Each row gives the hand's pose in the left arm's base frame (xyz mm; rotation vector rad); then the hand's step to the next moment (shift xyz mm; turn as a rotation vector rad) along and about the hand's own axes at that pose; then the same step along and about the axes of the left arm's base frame.
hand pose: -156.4 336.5 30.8 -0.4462 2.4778 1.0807
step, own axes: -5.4 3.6 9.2 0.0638 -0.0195 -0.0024
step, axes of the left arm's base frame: 5.2 9.9 -0.9 -0.0475 -0.0227 -0.0411
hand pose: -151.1 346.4 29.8 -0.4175 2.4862 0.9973
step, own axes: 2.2 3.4 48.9 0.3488 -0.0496 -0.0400
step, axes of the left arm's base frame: 10.1 36.7 -30.9 -0.2912 -0.1033 -0.1739
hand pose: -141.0 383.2 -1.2 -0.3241 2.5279 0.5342
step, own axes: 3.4 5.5 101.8 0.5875 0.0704 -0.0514
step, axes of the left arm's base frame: 41.1 48.7 -79.6 -0.5340 -0.0297 -0.2582
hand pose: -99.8 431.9 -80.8 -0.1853 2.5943 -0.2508
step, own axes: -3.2 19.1 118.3 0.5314 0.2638 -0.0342
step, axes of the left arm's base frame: 61.9 2.4 -102.6 -0.4933 0.1662 -0.2867
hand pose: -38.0 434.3 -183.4 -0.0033 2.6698 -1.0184
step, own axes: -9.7 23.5 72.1 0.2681 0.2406 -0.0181
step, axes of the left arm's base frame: 30.6 -28.4 -64.1 -0.2386 0.1652 -0.2142
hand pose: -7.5 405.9 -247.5 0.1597 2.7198 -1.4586
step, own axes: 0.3 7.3 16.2 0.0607 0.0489 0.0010
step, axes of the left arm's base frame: 0.5 -9.5 -15.0 -0.0547 0.0301 -0.0467
